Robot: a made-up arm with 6 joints. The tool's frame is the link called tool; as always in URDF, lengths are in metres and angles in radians. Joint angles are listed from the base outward.
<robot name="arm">
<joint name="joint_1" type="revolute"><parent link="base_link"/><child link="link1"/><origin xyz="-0.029 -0.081 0.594"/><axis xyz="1 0 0"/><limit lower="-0.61" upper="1.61"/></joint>
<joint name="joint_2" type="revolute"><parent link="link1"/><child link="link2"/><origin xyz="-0.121 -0.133 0.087"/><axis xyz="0 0 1"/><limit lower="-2.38" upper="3.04"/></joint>
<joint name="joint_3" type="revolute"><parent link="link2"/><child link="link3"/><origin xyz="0.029 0.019 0"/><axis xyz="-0.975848 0.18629 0.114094"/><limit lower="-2.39" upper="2.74"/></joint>
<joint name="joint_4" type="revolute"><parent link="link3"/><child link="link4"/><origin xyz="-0.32 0.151 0.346"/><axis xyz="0.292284 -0.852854 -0.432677"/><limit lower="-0.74" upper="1"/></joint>
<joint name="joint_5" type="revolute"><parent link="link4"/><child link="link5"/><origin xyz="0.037 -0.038 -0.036"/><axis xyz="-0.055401 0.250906 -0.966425"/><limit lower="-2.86" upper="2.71"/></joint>
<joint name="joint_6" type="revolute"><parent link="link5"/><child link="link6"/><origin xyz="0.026 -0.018 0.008"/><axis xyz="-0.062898 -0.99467 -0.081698"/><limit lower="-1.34" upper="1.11"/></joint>
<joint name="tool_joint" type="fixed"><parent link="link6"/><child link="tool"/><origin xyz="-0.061 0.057 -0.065" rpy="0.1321 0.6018 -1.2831"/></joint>
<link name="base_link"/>
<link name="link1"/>
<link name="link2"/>
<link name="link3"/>
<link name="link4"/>
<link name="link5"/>
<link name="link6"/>
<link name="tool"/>
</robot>
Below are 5 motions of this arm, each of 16 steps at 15 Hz.
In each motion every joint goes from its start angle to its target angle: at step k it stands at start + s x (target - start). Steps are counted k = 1, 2, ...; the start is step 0. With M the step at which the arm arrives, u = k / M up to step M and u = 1 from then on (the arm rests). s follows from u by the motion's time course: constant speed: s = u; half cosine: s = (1 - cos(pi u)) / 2; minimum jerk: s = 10 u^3 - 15 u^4 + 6 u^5.
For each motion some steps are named. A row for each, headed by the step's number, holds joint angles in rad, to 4 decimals.
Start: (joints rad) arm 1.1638 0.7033 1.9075 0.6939 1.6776 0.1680
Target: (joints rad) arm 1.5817 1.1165 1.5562 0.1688 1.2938 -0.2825
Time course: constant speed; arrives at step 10
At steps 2, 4, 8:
2: 1.2474 0.7859 1.8372 0.5889 1.6008 0.0779
4: 1.3310 0.8686 1.7670 0.4839 1.5241 -0.0122
8: 1.4981 1.0339 1.6265 0.2738 1.3706 -0.1924

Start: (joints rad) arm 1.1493 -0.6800 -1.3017 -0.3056 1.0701 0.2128
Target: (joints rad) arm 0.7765 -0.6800 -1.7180 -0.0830 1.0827 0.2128
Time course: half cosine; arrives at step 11
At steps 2, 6, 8, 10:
2: 1.1197 -0.6800 -1.3347 -0.2879 1.0711 0.2128
6: 0.9364 -0.6800 -1.5395 -0.1785 1.0773 0.2128
8: 0.8408 -0.6800 -1.6462 -0.1214 1.0805 0.2128
10: 0.7841 -0.6800 -1.7096 -0.0875 1.0824 0.2128

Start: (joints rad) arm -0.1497 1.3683 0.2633 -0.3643 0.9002 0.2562
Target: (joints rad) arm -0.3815 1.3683 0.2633 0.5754 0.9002 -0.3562
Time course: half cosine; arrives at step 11
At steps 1, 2, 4, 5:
1: -0.1544 1.3683 0.2633 -0.3453 0.9002 0.2438
2: -0.1681 1.3683 0.2633 -0.2897 0.9002 0.2076
4: -0.2175 1.3683 0.2633 -0.0896 0.9002 0.0772
5: -0.2491 1.3683 0.2633 0.0387 0.9002 -0.0064

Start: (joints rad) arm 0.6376 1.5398 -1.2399 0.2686 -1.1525 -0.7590
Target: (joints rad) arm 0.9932 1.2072 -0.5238 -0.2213 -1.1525 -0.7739
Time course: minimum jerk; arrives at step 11
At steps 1, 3, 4, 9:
1: 0.6399 1.5376 -1.2352 0.2654 -1.1525 -0.7591
3: 0.6834 1.4969 -1.1476 0.2054 -1.1525 -0.7609
4: 0.7289 1.4544 -1.0561 0.1428 -1.1525 -0.7628
9: 0.9772 1.2221 -0.5560 -0.1993 -1.1525 -0.7732

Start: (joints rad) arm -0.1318 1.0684 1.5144 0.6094 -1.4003 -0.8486
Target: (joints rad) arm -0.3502 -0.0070 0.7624 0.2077 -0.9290 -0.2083
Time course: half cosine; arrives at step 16
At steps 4, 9, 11, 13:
4: -0.1638 0.9109 1.4043 0.5506 -1.3313 -0.7548
9: -0.2623 0.4258 1.0650 0.3694 -1.1187 -0.4660
11: -0.3017 0.2320 0.9295 0.2970 -1.0337 -0.3506
13: -0.3318 0.0836 0.8258 0.2415 -0.9687 -0.2623

